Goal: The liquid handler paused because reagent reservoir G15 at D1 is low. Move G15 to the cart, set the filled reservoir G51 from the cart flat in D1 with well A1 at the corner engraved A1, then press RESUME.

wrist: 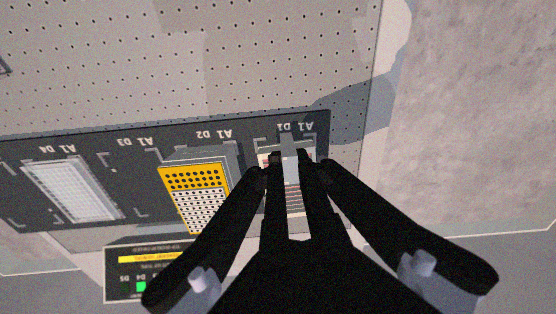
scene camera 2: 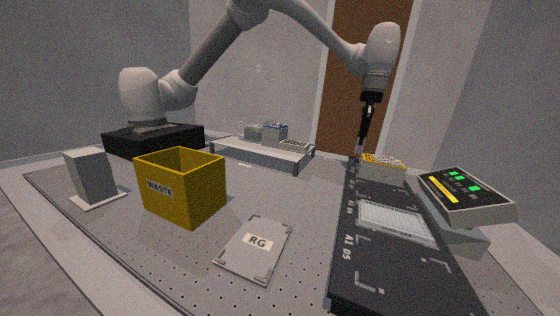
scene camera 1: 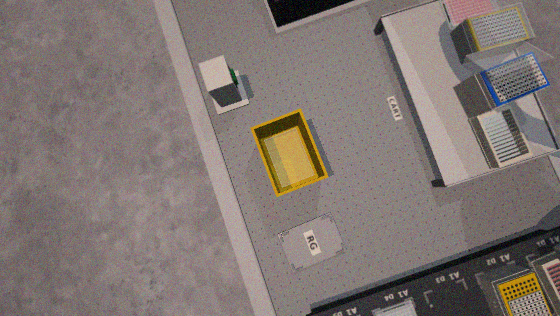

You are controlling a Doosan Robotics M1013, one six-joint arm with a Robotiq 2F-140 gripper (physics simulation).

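Frame: origin at the arm's base, x back, y left, z down, level; centimetres.
Where they show: gripper, fingertip midpoint: [wrist: 286,143] [scene camera 2: 357,152] [scene camera 1: 559,252]; arm's base, link origin: [scene camera 2: 150,129].
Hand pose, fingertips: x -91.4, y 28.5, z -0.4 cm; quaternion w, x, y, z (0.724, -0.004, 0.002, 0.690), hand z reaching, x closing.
Observation:
Things, the pixels of their top centre, and the offset from my fingertips. "*": a spot on its surface instead.
- engraved A1, surface spot: [wrist: 305,126] * dy +3.2, dx +1.1, dz +3.7 cm
- cart, top centre: [scene camera 1: 468,80] [scene camera 2: 264,142] dy -2.4, dx +42.4, dz +3.1 cm
- grey box, top centre: [scene camera 1: 215,73] [scene camera 2: 84,151] dy -60.0, dx +59.9, dz -3.2 cm
- yellow-topped tip rack, top centre: [wrist: 202,205] [scene camera 1: 529,309] [scene camera 2: 382,159] dy -12.3, dx -7.4, dz -2.7 cm
- clear plate, top centre: [scene camera 2: 392,216] [wrist: 72,196] dy -37.0, dx -8.1, dz +2.3 cm
- tilted status panel, surface spot: [wrist: 120,270] * dy -30.9, dx -21.4, dz -2.7 cm
- blue-rimmed rack, top centre: [scene camera 1: 516,77] [scene camera 2: 276,124] dy +0.5, dx +38.3, dz -6.0 cm
- yellow waste bin, top centre: [scene camera 1: 288,152] [scene camera 2: 180,157] dy -49.5, dx +37.8, dz -3.7 cm
My gripper [scene camera 2: 359,149] [wrist: 286,143] is shut with nothing between its fingers. It hangs over the reservoir at D1, and its fingers cover part of it in the wrist view. That reservoir [scene camera 1: 554,274] [wrist: 295,200] has a pale frame and dark and reddish stripes; it sits in slot D1, where the engraved A1 [wrist: 305,126] shows at one corner. Another reservoir [scene camera 1: 505,137] [scene camera 2: 294,145], pale-framed with light stripes, stands near one end of the cart [scene camera 1: 415,75] [scene camera 2: 250,148]. No reservoir label is legible. A grey box [scene camera 1: 218,75] [scene camera 2: 89,175] has a green part on one side in scene camera 1.
A yellow-topped tip rack [scene camera 1: 522,295] [scene camera 2: 382,170] [wrist: 197,195] stands at D2, beside D1. A clear plate [scene camera 2: 395,220] [wrist: 72,192] is at D4. A tilted status panel [scene camera 2: 465,192] [wrist: 120,270] adjoins the deck. A blue-rimmed rack [scene camera 1: 515,80] stands beside the cart reservoir. The yellow waste bin [scene camera 2: 160,200] stands farther off.

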